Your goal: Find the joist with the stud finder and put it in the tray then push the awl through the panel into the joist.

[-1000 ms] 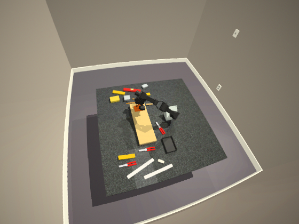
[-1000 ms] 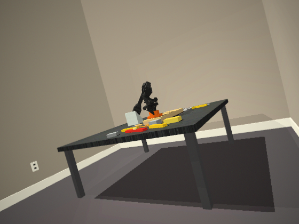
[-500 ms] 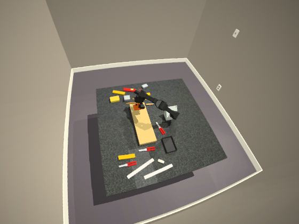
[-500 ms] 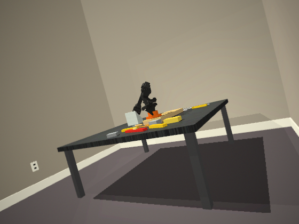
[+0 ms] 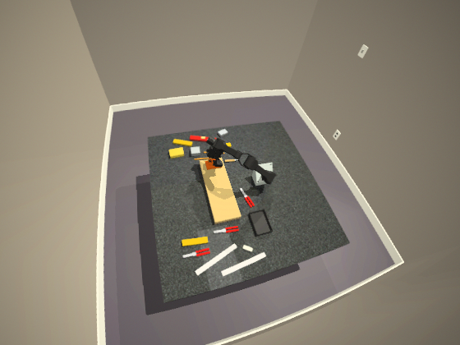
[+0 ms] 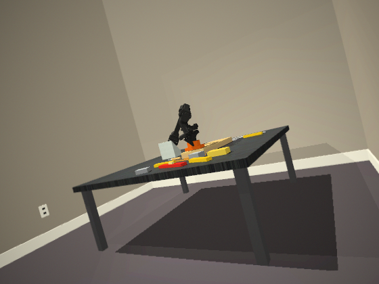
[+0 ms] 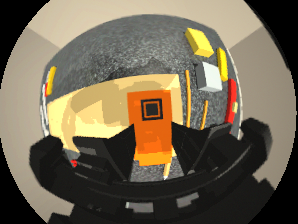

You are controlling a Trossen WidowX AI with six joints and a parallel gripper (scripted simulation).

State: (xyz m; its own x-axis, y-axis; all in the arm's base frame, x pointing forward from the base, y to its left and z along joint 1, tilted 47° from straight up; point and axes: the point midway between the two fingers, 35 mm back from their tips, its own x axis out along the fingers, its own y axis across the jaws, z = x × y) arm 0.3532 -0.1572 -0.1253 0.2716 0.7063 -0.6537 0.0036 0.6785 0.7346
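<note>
Now: the dark tray 520 mm to the left of my gripper tip, 210 mm behind it and 50 mm below it. Also, from my gripper tip: awl: 190 mm behind, 60 mm below, 40 mm to the right; grey block: 180 mm to the right, 100 mm ahead, 50 mm below; orange stud finder: 20 mm above, 10 mm ahead.
</note>
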